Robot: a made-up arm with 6 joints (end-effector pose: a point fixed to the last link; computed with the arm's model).
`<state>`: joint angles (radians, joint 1 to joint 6).
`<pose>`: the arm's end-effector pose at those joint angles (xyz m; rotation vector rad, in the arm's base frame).
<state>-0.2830 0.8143 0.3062 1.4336 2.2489 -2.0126</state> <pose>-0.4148 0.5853 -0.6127 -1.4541 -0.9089 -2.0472</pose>
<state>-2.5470 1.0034 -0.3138 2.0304 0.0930 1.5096</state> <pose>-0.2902 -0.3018 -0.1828 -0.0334 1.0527 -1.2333</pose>
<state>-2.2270 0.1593 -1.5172 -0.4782 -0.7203 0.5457</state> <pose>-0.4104 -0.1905 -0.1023 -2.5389 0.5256 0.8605</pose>
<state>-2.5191 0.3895 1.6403 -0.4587 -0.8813 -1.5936</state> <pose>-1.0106 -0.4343 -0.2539 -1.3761 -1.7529 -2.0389</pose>
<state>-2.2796 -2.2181 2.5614 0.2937 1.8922 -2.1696</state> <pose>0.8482 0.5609 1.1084 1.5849 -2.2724 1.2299</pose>
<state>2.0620 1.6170 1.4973 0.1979 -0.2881 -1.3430</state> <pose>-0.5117 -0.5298 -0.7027 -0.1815 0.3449 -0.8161</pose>
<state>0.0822 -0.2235 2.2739 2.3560 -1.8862 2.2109</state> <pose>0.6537 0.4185 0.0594 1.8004 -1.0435 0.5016</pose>
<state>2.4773 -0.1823 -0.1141 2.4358 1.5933 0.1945</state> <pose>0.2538 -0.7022 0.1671 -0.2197 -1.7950 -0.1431</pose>
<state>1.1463 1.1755 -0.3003 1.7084 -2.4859 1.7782</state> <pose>-0.1306 0.2233 -0.7310 -0.3483 -1.4274 -2.1457</pose>
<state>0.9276 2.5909 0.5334 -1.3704 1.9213 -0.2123</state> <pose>-0.2427 -0.4610 -0.0236 -1.9067 -1.1152 2.1324</pose>
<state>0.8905 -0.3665 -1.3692 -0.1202 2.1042 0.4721</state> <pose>0.3847 0.3448 0.2991 -0.5203 -0.5464 -1.1309</pose>
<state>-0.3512 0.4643 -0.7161 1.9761 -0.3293 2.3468</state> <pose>-0.3459 0.4947 0.2580 -1.0277 -1.6764 2.1602</pose>
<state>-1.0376 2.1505 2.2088 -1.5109 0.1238 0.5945</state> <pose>0.3904 -0.1093 -0.3719 0.5310 -1.7518 1.2652</pose>
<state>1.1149 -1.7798 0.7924 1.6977 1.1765 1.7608</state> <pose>0.0013 0.0148 0.5567 0.6071 1.8167 2.3535</pose>
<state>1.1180 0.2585 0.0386 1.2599 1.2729 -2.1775</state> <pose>0.8565 0.5966 -0.3884 1.9137 -0.3630 1.2244</pose>
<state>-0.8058 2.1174 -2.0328 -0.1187 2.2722 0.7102</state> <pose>0.1836 -0.2924 -0.4331 -2.6685 -1.3674 0.4104</pose>
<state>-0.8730 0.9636 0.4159 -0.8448 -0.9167 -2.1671</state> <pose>0.0380 0.7457 -0.9429 1.7850 0.0203 0.0938</pose>
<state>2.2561 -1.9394 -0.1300 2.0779 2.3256 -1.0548</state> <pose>-0.4217 0.3846 0.9557 0.9570 1.3159 -2.0015</pose>
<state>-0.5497 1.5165 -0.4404 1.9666 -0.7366 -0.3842</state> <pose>0.3716 -0.2653 -0.4200 -1.5475 1.9655 0.8374</pose>
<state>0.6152 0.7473 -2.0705 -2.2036 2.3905 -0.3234</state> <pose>0.3618 0.1723 -0.1662 -1.6995 1.1084 0.9889</pose>
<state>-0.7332 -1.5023 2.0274 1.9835 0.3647 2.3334</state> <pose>-0.0695 0.4141 0.5453 -1.3452 -1.5986 -1.8382</pose>
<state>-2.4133 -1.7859 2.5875 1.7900 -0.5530 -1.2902</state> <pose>0.0148 0.7333 0.5029 1.4906 0.2513 1.7490</pose>
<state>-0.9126 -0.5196 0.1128 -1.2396 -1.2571 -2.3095</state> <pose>-0.3321 1.1774 0.5714 2.1115 0.7804 -2.0595</pose>
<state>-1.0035 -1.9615 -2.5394 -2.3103 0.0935 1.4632</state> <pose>-0.0005 0.0420 0.7503 -2.3673 -0.7149 1.5474</pose>
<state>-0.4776 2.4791 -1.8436 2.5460 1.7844 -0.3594</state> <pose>0.3930 -0.5781 -0.4404 0.5024 -0.3536 0.3745</pose>
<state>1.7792 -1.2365 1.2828 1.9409 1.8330 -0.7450</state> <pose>0.2970 -0.2194 1.1030 -1.2651 -1.4502 1.3842</pose>
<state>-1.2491 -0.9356 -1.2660 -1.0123 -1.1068 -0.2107</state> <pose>-0.3840 0.0457 0.7252 -1.1093 2.1875 0.1043</pose>
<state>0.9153 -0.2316 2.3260 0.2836 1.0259 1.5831</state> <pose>0.7901 0.2904 0.1862 0.7690 1.5515 1.4309</pose>
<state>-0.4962 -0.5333 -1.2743 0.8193 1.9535 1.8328</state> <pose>-0.3835 0.2657 0.7685 -0.3545 -0.2973 -0.1055</pose>
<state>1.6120 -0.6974 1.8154 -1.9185 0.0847 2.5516</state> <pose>-0.1560 0.0786 0.9271 1.3500 0.8738 -2.2969</pose>
